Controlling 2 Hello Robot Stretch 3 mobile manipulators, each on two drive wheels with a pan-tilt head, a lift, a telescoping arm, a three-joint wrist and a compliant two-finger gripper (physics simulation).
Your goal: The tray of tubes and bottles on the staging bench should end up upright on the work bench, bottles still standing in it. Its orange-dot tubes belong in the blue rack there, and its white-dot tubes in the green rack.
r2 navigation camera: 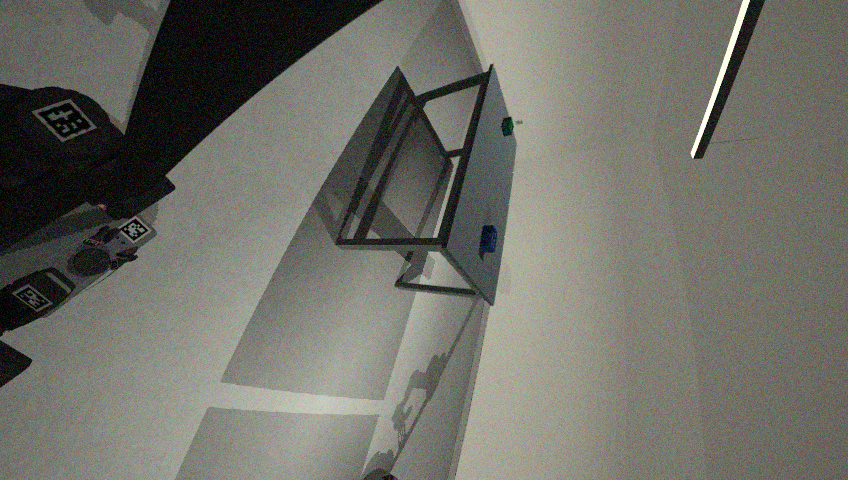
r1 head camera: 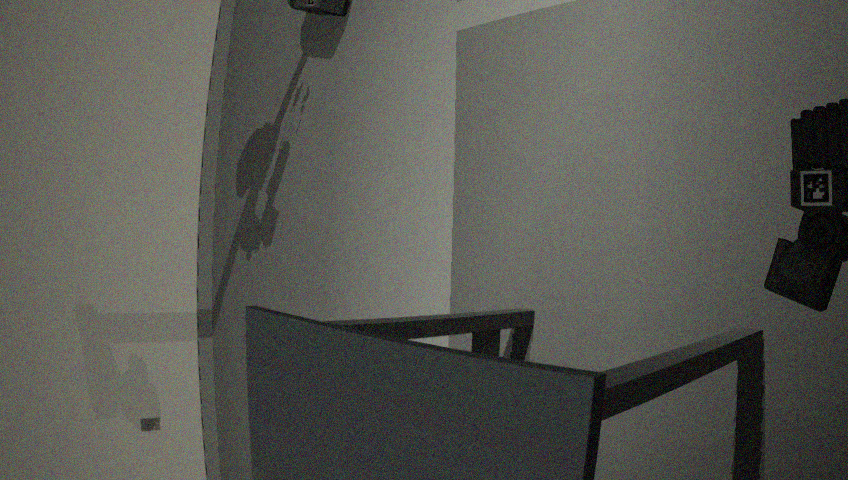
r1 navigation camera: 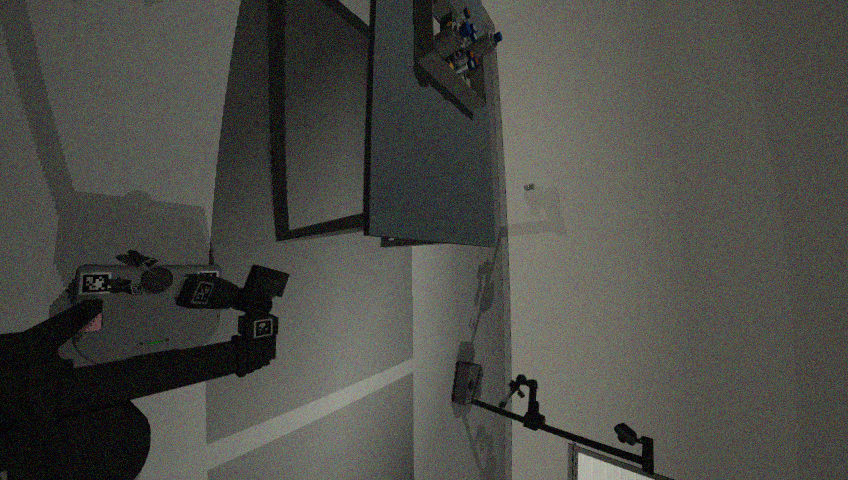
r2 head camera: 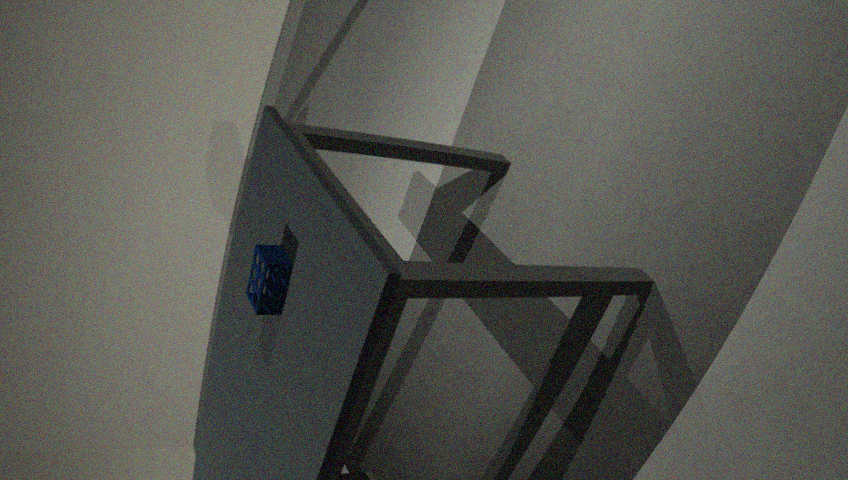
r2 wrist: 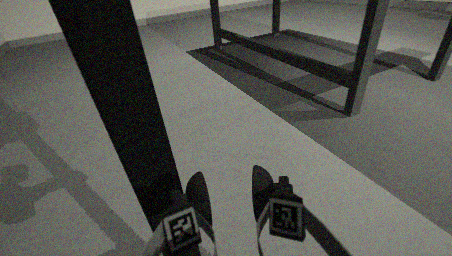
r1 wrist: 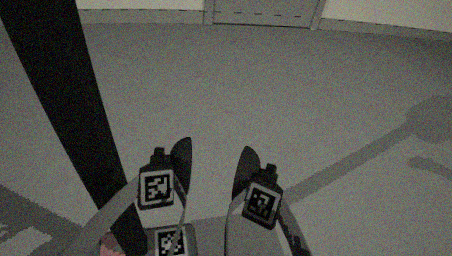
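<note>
The tray [r1 navigation camera: 452, 80] stands upright on the staging bench [r1 navigation camera: 434, 166] [r1 head camera: 416, 416], at the top of the r1 navigation view. It holds a blue-capped bottle [r1 navigation camera: 483, 45] and several small tubes, whose dots are too small to sort. The work bench [r2 head camera: 309, 356] [r2 navigation camera: 476, 178] bears the blue rack [r2 head camera: 270, 279] [r2 navigation camera: 488, 238] near one end and the green rack [r2 navigation camera: 507, 126] near the other. My r1 gripper [r1 wrist: 214, 162] is open with nothing between its fingers, over its own base, away from the tray. My r2 gripper [r2 wrist: 230, 182] is open and empty, away from the work bench.
In the r1 navigation view the other robot's base [r1 navigation camera: 467, 383] stands beyond the end of the staging bench, by the wall. Work bench legs [r2 wrist: 361, 65] show in the r2 wrist view. A ceiling light [r2 navigation camera: 720, 83] hangs at upper right in the r2 navigation view.
</note>
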